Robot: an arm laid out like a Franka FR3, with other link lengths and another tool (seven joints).
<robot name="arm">
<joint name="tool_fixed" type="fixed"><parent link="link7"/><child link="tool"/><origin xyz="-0.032 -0.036 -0.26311" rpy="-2.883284 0 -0.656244"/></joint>
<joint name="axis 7" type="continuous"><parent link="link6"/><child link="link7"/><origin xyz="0.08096 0 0" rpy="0 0 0"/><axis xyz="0 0 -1"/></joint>
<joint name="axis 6" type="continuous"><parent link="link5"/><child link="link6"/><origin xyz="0 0 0" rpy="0 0 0"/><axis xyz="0 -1 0"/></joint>
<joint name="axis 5" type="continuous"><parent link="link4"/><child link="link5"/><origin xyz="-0.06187 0 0.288" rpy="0 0 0"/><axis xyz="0 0 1"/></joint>
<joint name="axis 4" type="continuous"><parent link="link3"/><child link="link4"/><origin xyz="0.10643 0 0" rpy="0 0 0"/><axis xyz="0 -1 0"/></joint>
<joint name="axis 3" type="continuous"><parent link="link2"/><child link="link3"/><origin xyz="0 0 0.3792" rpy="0 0 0"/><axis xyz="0 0 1"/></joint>
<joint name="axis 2" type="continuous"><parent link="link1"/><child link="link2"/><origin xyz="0 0 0" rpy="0 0 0"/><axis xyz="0 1 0"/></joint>
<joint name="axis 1" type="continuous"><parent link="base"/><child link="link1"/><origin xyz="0 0 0.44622" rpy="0 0 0"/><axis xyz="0 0 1"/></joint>
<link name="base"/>
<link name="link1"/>
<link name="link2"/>
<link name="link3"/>
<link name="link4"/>
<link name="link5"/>
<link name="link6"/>
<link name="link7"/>
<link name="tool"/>
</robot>
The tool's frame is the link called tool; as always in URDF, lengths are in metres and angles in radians. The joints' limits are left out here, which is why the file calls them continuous.
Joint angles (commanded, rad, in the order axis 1, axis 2, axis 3, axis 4, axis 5, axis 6, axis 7), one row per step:
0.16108, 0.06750, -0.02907, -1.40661, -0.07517, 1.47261, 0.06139
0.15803, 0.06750, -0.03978, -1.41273, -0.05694, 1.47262, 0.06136
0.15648, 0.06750, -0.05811, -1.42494, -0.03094, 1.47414, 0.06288
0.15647, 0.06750, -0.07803, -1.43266, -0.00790, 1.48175, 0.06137
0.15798, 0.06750, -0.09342, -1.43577, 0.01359, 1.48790, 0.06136
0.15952, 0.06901, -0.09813, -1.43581, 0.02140, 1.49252, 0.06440
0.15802, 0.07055, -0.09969, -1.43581, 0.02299, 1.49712, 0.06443
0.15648, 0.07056, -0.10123, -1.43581, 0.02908, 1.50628, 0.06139
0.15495, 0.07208, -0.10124, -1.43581, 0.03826, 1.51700, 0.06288
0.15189, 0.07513, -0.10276, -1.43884, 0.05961, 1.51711, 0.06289
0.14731, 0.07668, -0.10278, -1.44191, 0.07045, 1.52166, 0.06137
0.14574, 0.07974, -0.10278, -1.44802, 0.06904, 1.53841, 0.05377
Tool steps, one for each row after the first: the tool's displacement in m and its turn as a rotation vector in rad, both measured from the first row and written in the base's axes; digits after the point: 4 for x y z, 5 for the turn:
-0.0015, -0.0015, -0.0029, 0.01653, 0.00822, -0.01201
-0.0039, -0.0037, -0.0079, 0.03989, 0.02137, -0.03116
-0.0037, -0.0065, -0.0109, 0.06160, 0.02336, -0.04747
-0.0030, -0.0068, -0.0124, 0.08235, 0.02182, -0.05953
-0.0017, -0.0059, -0.0131, 0.08997, 0.01921, -0.06506
-0.0003, -0.0068, -0.0136, 0.09161, 0.01613, -0.06797
0.0022, -0.0065, -0.0134, 0.09842, 0.00751, -0.06732
0.0051, -0.0046, -0.0138, 0.10824, -0.00094, -0.06959
0.0049, -0.0010, -0.0167, 0.12854, 0.00661, -0.07331
0.0057, -0.0002, -0.0184, 0.13919, 0.00731, -0.07609
0.0098, -0.0014, -0.0210, 0.13812, -0.00049, -0.07067

